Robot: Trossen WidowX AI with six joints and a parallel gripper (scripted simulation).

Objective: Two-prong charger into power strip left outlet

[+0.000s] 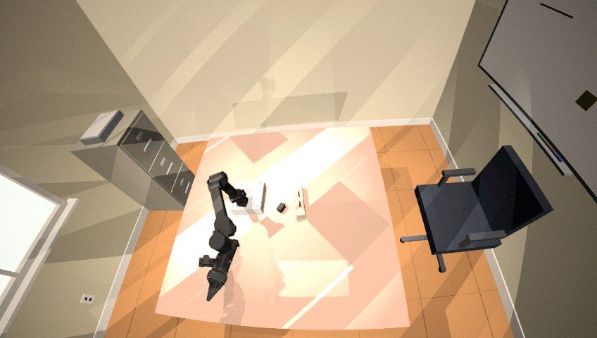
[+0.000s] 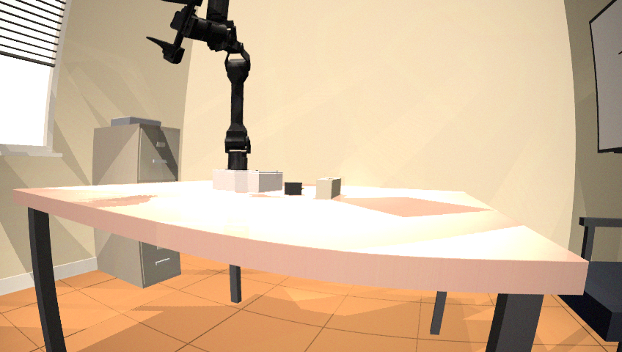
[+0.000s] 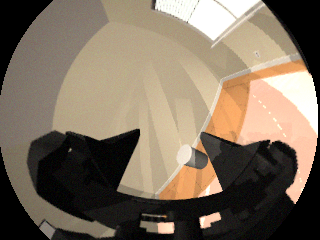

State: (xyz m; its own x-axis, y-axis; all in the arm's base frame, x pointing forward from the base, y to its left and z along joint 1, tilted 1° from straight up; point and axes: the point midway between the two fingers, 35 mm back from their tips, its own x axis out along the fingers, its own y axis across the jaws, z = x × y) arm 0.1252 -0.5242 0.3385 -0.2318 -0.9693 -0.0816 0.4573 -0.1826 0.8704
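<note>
The two-prong charger lies 120 mm ahead of my gripper tip, 560 mm to the left of it and 390 mm below it.
</note>
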